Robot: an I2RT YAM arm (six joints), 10 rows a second.
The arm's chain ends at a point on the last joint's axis. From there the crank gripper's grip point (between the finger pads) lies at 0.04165 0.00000 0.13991 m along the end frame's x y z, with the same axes.
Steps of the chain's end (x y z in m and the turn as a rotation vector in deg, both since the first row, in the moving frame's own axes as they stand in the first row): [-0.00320, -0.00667, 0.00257, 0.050, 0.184, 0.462]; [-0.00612, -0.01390, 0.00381, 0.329, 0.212, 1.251]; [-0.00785, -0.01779, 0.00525, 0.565, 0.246, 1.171]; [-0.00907, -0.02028, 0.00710, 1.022, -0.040, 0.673]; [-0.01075, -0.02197, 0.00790, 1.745, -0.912, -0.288]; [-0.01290, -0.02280, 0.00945, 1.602, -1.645, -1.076]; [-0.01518, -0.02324, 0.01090, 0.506, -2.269, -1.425]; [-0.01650, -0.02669, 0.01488, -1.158, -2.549, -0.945]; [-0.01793, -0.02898, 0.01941, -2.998, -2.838, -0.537]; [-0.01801, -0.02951, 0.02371, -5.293, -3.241, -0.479]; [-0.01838, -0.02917, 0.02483, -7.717, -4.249, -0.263]
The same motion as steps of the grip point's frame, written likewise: [-0.00275, -0.00645, 0.00244, 0.050, 0.184, 0.462]; [-0.00560, -0.01379, 0.00366, 0.329, 0.212, 1.251]; [-0.00724, -0.01831, 0.00507, 0.565, 0.246, 1.171]; [-0.00916, -0.02229, 0.00711, 1.022, -0.040, 0.673]; [-0.01299, -0.02644, 0.00848, 1.745, -0.912, -0.288]; [-0.01698, -0.02747, 0.01052, 1.602, -1.645, -1.076]; [-0.02078, -0.02545, 0.01243, 0.506, -2.269, -1.425]; [-0.02275, -0.02448, 0.01657, -1.158, -2.549, -0.945]; [-0.02487, -0.02197, 0.02112, -2.998, -2.838, -0.537]; [-0.02592, -0.01682, 0.02526, -5.293, -3.241, -0.479]; [-0.02879, -0.01036, 0.02627, -7.717, -4.249, -0.263]
